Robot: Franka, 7 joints.
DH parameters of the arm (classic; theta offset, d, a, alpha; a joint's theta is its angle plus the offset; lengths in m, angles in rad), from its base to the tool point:
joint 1: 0 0.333 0 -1.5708
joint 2: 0 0 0 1.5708
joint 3: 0 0.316 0.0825 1.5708
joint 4: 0 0 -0.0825 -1.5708
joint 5: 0 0.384 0 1.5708
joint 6: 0 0 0.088 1.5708
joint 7: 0 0.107 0 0
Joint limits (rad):
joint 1: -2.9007..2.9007
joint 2: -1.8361..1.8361
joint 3: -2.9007..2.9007
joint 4: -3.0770..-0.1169
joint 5: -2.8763..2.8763
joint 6: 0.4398..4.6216
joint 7: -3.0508..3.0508
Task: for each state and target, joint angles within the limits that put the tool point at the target. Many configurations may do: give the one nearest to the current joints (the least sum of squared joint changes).
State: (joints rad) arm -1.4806 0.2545 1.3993 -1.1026 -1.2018 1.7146 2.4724
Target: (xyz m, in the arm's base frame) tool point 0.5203 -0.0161 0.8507
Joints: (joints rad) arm -1.3473 0.0360 1.5438 -1.1977 -1.1412 1.5529 2.4724
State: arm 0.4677 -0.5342 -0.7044 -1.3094 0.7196 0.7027 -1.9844
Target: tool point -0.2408 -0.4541 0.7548
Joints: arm 0.3341 -1.1753 -1.1679 -0.9823 0.6834 0.9003 -1.9844
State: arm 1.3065 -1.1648 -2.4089 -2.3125 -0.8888 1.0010 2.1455
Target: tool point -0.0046 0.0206 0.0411
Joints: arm 1.3217 -1.4687 -2.7949 -2.6661 -0.9029 1.0639 2.1455
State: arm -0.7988 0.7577 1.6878 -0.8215 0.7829 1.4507 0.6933
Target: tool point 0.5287 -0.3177 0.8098
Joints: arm -1.1236 0.9744 1.6360 -0.6120 0.7991 1.4670 0.6933
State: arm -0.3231 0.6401 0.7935 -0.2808 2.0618 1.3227 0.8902
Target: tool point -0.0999 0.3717 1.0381
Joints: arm -0.3123 -0.2942 1.2114 -0.7493 1.9298 1.4452 0.8902
